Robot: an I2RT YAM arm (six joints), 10 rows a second.
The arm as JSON. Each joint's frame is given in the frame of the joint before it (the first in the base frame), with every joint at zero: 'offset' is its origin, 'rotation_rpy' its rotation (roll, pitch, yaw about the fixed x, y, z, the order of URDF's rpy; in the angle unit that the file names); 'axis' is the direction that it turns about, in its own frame. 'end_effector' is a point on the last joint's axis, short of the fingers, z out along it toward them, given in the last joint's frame.
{
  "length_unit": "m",
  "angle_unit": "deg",
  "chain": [
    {
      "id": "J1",
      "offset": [
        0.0,
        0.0,
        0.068
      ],
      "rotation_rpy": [
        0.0,
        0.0,
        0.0
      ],
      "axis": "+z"
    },
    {
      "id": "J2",
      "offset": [
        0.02,
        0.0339,
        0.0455
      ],
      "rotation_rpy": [
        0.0,
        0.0,
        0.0
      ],
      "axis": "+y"
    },
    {
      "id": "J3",
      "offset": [
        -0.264,
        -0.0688,
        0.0
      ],
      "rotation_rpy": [
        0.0,
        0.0,
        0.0
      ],
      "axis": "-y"
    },
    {
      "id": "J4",
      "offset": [
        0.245,
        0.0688,
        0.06
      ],
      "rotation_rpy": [
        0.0,
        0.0,
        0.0
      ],
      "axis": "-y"
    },
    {
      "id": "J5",
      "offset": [
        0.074,
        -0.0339,
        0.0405
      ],
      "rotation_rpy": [
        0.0,
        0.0,
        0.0
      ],
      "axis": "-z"
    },
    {
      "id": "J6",
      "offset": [
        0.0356,
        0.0,
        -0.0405
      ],
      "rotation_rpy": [
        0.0,
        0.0,
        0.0
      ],
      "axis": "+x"
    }
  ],
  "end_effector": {
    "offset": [
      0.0,
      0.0,
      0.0
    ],
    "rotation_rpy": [
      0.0,
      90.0,
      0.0
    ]
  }
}
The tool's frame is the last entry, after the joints.
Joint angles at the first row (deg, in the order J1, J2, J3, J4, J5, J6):
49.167, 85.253, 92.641, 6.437, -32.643, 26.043
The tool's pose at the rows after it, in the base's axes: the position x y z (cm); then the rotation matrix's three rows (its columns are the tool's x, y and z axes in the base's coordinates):
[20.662 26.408 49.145], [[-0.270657 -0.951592 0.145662], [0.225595 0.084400 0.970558], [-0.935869 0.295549 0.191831]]
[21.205 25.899 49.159], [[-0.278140 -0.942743 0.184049], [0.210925 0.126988 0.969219], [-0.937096 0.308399 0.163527]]
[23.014 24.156 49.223], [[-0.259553 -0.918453 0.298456], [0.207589 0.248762 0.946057], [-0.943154 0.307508 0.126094]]
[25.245 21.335 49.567], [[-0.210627 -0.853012 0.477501], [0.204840 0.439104 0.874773], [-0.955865 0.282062 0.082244]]
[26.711 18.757 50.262], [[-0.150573 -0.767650 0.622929], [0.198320 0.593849 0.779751], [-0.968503 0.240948 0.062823]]
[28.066 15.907 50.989], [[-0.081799 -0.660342 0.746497], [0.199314 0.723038 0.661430], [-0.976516 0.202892 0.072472]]
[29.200 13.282 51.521], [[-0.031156 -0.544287 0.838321], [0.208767 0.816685 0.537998], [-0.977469 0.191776 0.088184]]
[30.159 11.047 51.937], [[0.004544 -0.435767 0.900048], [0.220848 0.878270 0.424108], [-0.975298 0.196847 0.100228]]
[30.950 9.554 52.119], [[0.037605 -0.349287 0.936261], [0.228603 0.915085 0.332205], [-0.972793 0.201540 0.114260]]
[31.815 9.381 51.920], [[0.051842 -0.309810 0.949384], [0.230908 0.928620 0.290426], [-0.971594 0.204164 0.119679]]
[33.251 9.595 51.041], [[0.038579 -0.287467 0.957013], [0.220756 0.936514 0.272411], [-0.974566 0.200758 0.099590]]
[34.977 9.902 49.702], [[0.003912 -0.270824 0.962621], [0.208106 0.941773 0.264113], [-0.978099 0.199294 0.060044]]
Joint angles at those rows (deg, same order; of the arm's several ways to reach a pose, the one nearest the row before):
48.730, 85.254, 92.708, 5.627, -32.054, 24.556
47.529, 85.231, 93.602, 2.656, -31.244, 23.988
43.441, 85.167, 94.894, -1.454, -28.797, 22.065
37.735, 84.968, 96.966, -6.851, -23.552, 18.502
33.123, 84.838, 99.242, -10.612, -18.219, 15.158
28.074, 84.641, 100.704, -11.791, -13.432, 12.732
23.441, 84.641, 101.669, -11.902, -9.213, 11.923
19.485, 85.057, 102.805, -11.967, -5.716, 11.989
16.863, 85.669, 103.440, -11.202, -2.655, 12.010
16.359, 86.981, 103.965, -10.110, -0.645, 11.945
16.120, 89.188, 104.358, -9.454, 0.230, 11.617
15.857, 91.876, 104.750, -9.432, 0.514, 11.486

